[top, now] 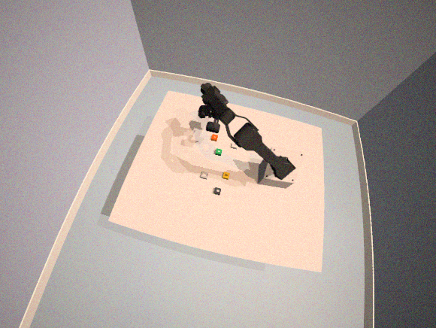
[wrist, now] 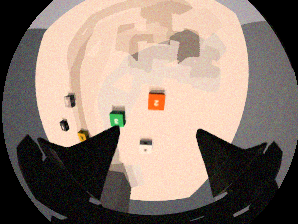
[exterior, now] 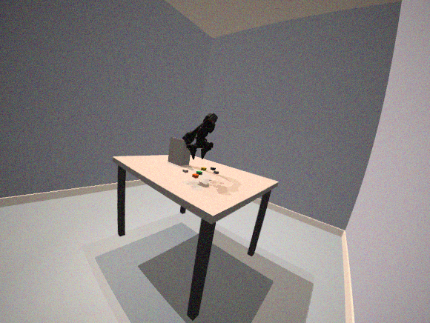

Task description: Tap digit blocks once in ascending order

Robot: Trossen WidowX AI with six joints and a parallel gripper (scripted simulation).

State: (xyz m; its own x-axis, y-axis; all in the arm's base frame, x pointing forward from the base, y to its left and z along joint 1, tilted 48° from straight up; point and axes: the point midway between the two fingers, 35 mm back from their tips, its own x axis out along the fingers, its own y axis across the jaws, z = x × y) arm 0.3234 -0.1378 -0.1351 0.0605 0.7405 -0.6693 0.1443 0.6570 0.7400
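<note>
Now: the black block 320 mm to the left of my gripper tip, 110 mm below it and 50 mm behind it. Also, from my gripper tip: orange-red block: 110 mm below; green block: 110 mm below, 90 mm to the left, 30 mm behind; white block: 120 mm behind, 110 mm below, 40 mm to the left.
</note>
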